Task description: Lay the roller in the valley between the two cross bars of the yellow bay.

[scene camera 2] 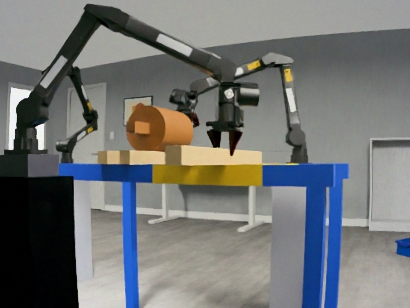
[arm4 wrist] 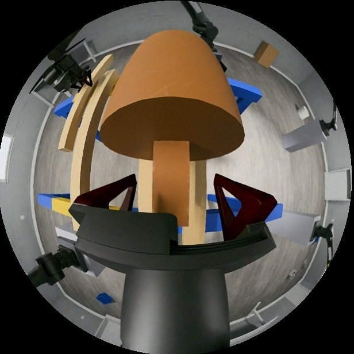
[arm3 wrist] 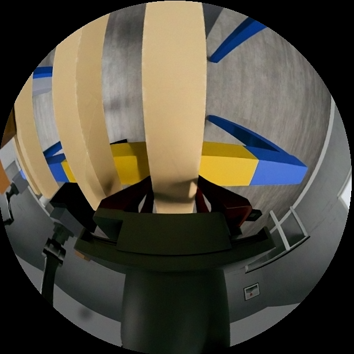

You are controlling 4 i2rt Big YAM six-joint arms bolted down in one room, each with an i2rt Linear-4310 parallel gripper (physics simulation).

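Observation:
The orange roller (arm4 wrist: 172,70) (scene camera 2: 170,127) lies on two pale cross bars (arm4 wrist: 145,185) (arm4 wrist: 198,200), with its square end stub (arm4 wrist: 171,185) (scene camera 2: 142,128) towards arm4. Arm4's gripper (arm4 wrist: 175,175) is open, one finger on each side of the stub and apart from it. Two more cross bars (arm4 wrist: 75,127) (arm4 wrist: 82,165) lie to the left in that view, by the yellow bay (arm3 wrist: 227,165) (arm4 wrist: 61,206) (scene camera 2: 207,175). Arm3's gripper (arm3 wrist: 174,179) is shut on a cross bar (arm3 wrist: 174,100) near its end. Arm1 and arm2 cannot be placed.
Blue rails (arm3 wrist: 280,167) (scene camera 2: 295,175) carry the bars. In scene camera 2, the front arm's gripper (scene camera 2: 224,150) is down at the front bar; a dark gripper (scene camera 2: 193,119) is behind the roller. A cardboard box (arm4 wrist: 266,54) and a blue bin (scene camera 2: 403,247) are further off.

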